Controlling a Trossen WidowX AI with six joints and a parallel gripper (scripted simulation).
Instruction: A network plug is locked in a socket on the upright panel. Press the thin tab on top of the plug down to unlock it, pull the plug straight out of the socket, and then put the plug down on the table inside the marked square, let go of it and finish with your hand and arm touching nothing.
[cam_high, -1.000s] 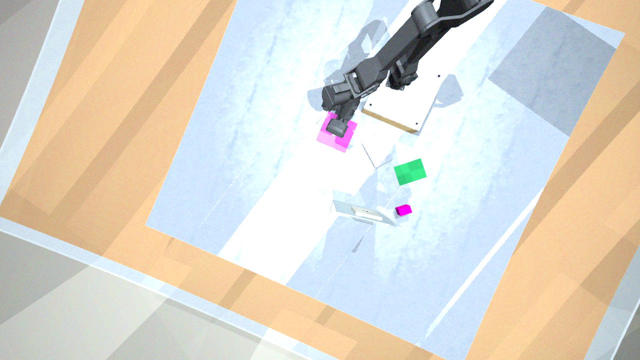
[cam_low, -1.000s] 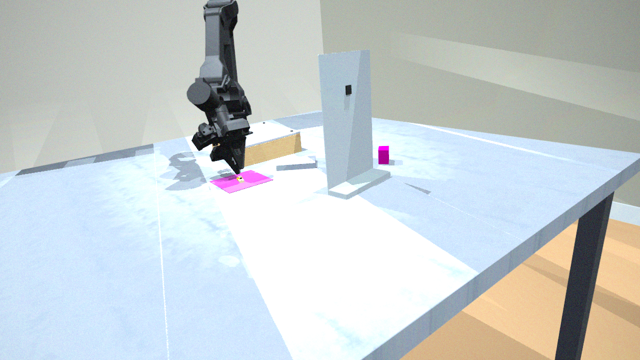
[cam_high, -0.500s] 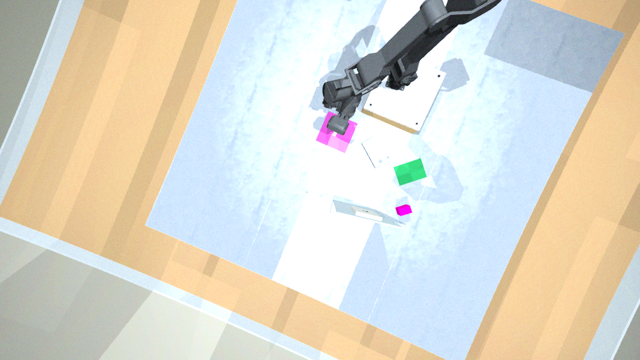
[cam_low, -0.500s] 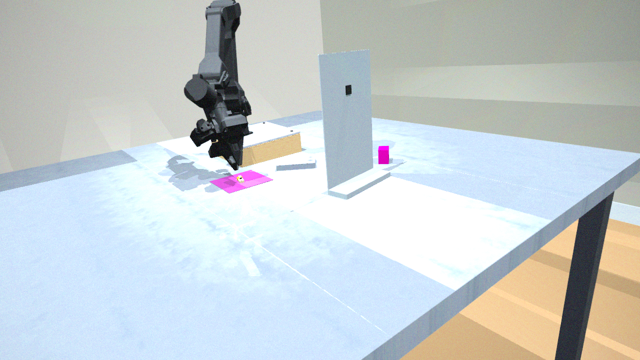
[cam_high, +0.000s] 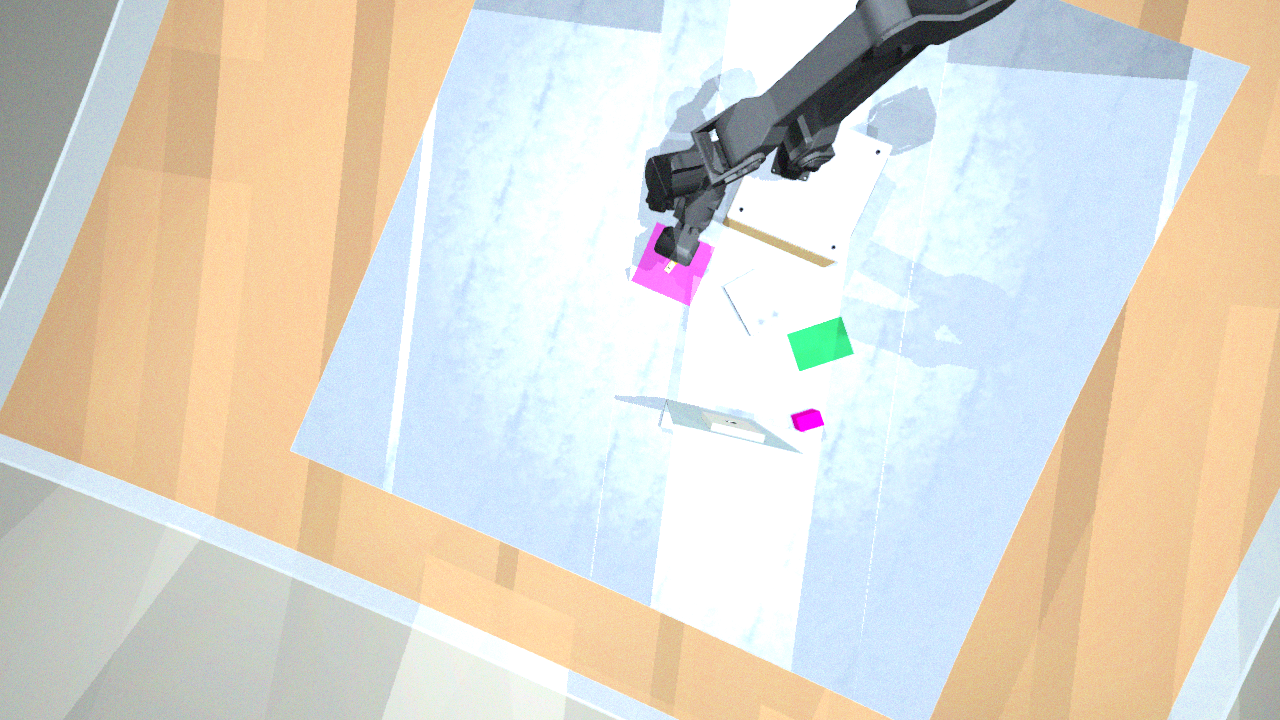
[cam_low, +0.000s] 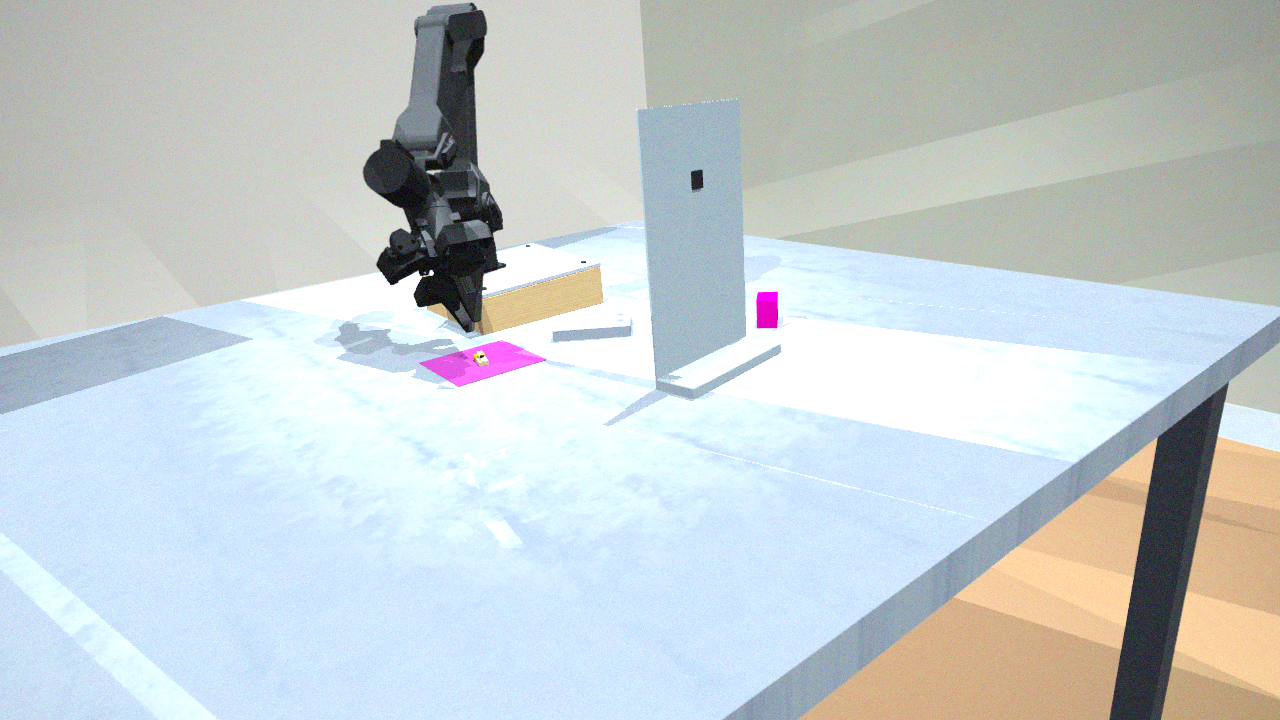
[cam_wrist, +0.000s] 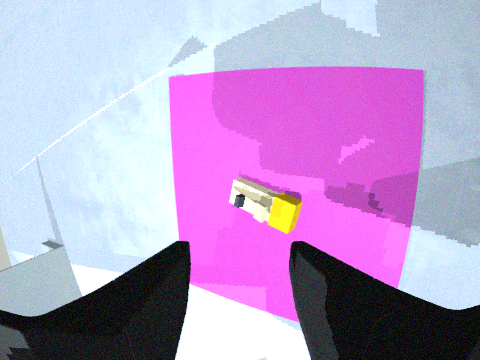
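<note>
Right now the magenta marked square is 10 mm ahead of my gripper tip and 40 mm below it. From my gripper tip the other things lie so: flat grey plate (40 mm ahead, 160 mm to the left, 40 mm below); upright grey panel (260 mm ahead, 140 mm to the left, 90 mm above); green patch (80 mm ahead, 300 mm to the left, 40 mm below).
</note>
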